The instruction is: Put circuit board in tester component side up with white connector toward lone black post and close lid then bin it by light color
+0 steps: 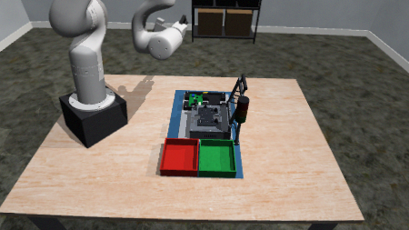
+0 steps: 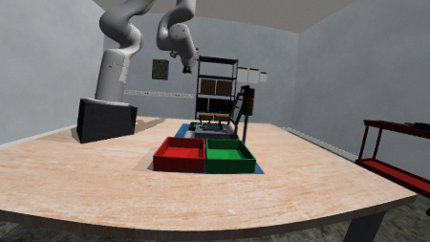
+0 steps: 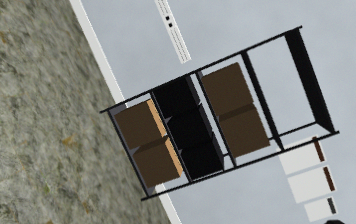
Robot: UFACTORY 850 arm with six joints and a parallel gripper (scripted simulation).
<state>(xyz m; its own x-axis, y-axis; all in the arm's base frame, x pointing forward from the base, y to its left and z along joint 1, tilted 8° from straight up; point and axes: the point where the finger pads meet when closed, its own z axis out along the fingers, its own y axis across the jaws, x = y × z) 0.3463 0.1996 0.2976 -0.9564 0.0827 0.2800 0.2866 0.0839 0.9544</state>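
The green circuit board is 7 cm ahead of my hand, 3 cm to the right of it and 37 cm below it. The rest, counted from my hand: dark nest (15 cm ahead, 19 cm to the right, 32 cm below); clear lid (27 cm ahead, 18 cm to the right, 20 cm below); red bin (6 cm ahead, 40 cm to the right, 37 cm below).
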